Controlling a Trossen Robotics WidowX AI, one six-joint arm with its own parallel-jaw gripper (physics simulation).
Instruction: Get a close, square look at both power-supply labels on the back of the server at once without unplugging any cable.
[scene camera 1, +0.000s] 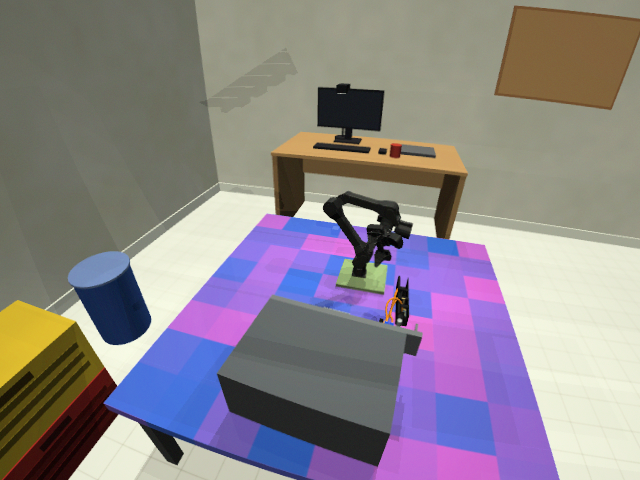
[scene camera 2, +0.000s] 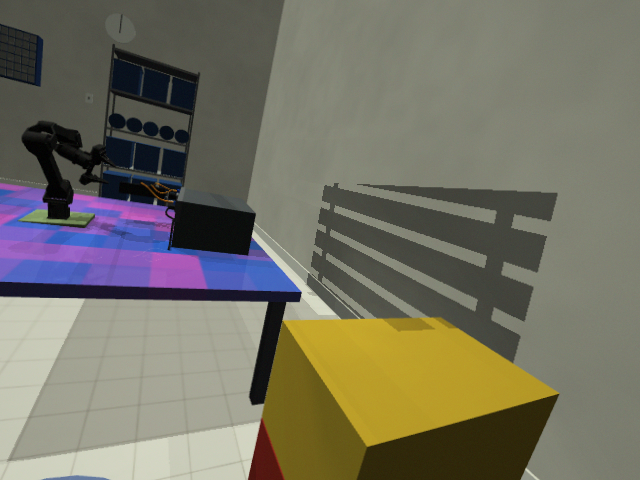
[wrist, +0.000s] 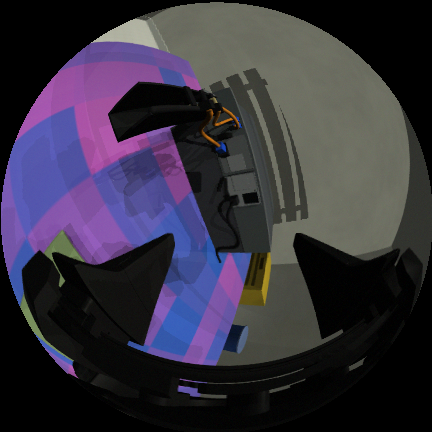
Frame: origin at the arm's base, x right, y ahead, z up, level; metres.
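Seen in the pictures: gripper, fingertip midpoint: (scene camera 1: 373, 259) (scene camera 2: 112, 175) (wrist: 235, 240); arm's base, origin of the base link: (scene camera 1: 359, 273) (scene camera 2: 58, 217).
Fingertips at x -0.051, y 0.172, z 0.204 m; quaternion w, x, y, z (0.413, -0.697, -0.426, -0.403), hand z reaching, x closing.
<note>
Offsets run from my fingertips to a thing's top centre. "*": to the spot under its first point. Level surfaces: height alone.
The server (scene camera 1: 315, 346) (scene camera 2: 211, 227) (wrist: 255, 225) is a dark grey box on the table. Its back faces the arm and shows at a slant in the wrist view. Two pale grey rectangles, an upper one @[dx +0.027, dy +0.277, dz -0.045 m] (wrist: 236, 163) and a lower one @[dx +0.074, dy +0.262, dz -0.045 m] (wrist: 242, 182), sit on the back; no print is readable, and I cannot tell whether they are the labels. Orange cables @[* dx -0.059, dy +0.222, dz -0.025 m] (scene camera 1: 387, 308) (wrist: 204, 134) run from a black hinged arm (scene camera 1: 402, 304) (scene camera 2: 131, 188) (wrist: 165, 95) to blue plugs @[dx -0.017, dy +0.278, dz -0.081 m] (wrist: 221, 148). Black cables (wrist: 235, 237) hang lower down. My gripper (scene camera 1: 388, 249) (scene camera 2: 107, 173) (wrist: 235, 240) is open and empty, apart from the server.
The black hinged arm juts from the server's back over the patchwork table @[dz -0.215 m] (scene camera 1: 465, 413) (scene camera 2: 175, 268) (wrist: 45, 165). A grey flap @[* dx -0.146, dy +0.322, dz -0.055 m] (scene camera 1: 413, 343) sticks out beside the server. Yellow crate (scene camera 1: 36, 341) (scene camera 2: 413, 372) (wrist: 256, 295) and blue bin (scene camera 1: 116, 310) (wrist: 236, 338) stand off the table.
</note>
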